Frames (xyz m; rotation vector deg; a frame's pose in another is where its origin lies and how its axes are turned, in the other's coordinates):
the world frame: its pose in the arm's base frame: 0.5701 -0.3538 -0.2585 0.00 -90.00 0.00
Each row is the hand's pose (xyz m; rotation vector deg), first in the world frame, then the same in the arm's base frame.
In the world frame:
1: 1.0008 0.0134 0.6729 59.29 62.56 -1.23
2: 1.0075 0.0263 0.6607 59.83 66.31 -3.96
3: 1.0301 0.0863 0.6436 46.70 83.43 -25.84
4: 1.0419 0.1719 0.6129 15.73 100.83 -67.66
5: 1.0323 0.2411 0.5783 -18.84 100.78 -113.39
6: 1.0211 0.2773 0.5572 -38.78 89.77 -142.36
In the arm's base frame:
1: -0.1028 -0.3404 0.7423 40.69 -19.87 39.04
2: -0.0906 -0.3275 0.7490 42.50 -16.01 37.23
3: -0.0735 -0.2675 0.7716 46.51 -0.70 13.38
4: -0.0428 -0.1819 0.7834 50.93 20.50 -31.71
5: -0.0082 -0.1127 0.7738 56.03 37.87 -78.36
6: 0.0129 -0.0765 0.7626 61.01 46.40 -106.69

